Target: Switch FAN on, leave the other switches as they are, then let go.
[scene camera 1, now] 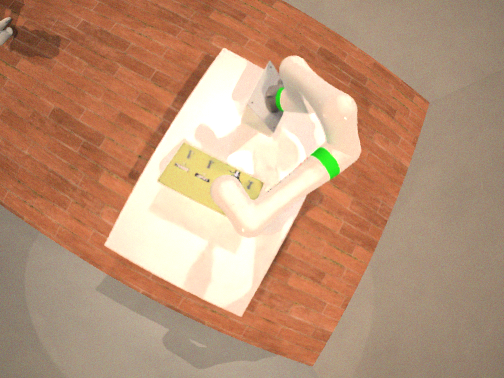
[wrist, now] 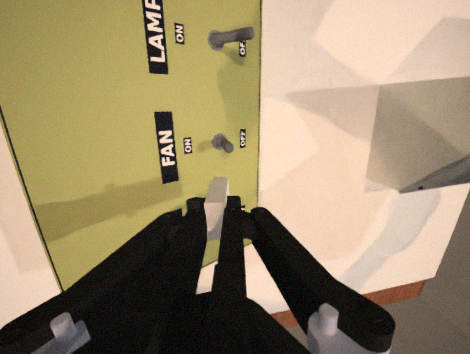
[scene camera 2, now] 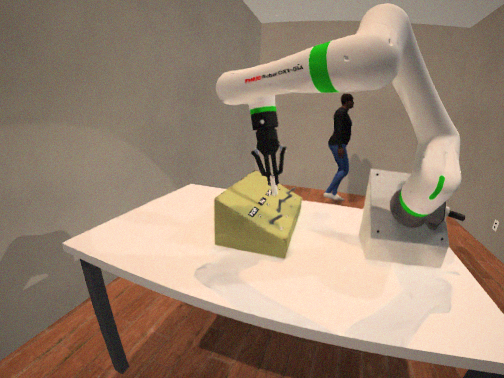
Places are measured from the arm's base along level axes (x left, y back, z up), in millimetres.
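Pixels of known places: gripper, fingertip midpoint: (wrist: 221, 190) (scene camera 2: 274, 194); arm's base, origin of the base link: (scene camera 1: 273, 99) (scene camera 2: 409, 208).
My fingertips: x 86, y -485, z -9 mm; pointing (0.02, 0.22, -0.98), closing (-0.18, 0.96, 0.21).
Note:
For each thing: its top centre in the pictures, then the offset to it from my fingertips. "spot": a spot on its surface instead. Level surfaces: height alone.
- FAN switch, middle of its top: (wrist: 229, 148) dx -41, dy +9, dz -28 mm
- LAMP switch, middle of its top: (wrist: 237, 30) (scene camera 1: 209, 163) dx -161, dy +5, dz -39 mm
- end lever, middle of its top: (scene camera 1: 189, 153) dx -280, dy -11, dz -39 mm
- opposite end, surface spot: (scene camera 1: 250, 185) spot: dx +80, dy +35, dz -54 mm
- white table, its level: dz -169 mm
The sloped yellow-green panel (scene camera 1: 192, 193) (scene camera 2: 245, 227) (wrist: 100, 95) carries a row of switches. The FAN switch (wrist: 222, 143) is a short grey lever between its ON and OFF labels. It looks foreshortened, its tip slightly toward OFF; its exact position is hard to judge. The LAMP switch (scene camera 1: 210, 164) (wrist: 232, 37) leans over its OFF label. My gripper (scene camera 1: 236, 175) (scene camera 2: 273, 192) (wrist: 221, 190) is shut and empty, its pale fingertips close over the panel, just below the FAN lever in the wrist view and apart from it there. A further OFF label is mostly hidden behind the fingers.
Two more levers, an end lever (scene camera 1: 189, 154) and one at the opposite end (scene camera 1: 250, 185), stand on the panel. The panel sits on the white table (scene camera 1: 165, 255) (scene camera 2: 175, 280). The arm's grey base block (scene camera 2: 380, 240) stands beyond it. A person (scene camera 2: 342, 130) is behind the table.

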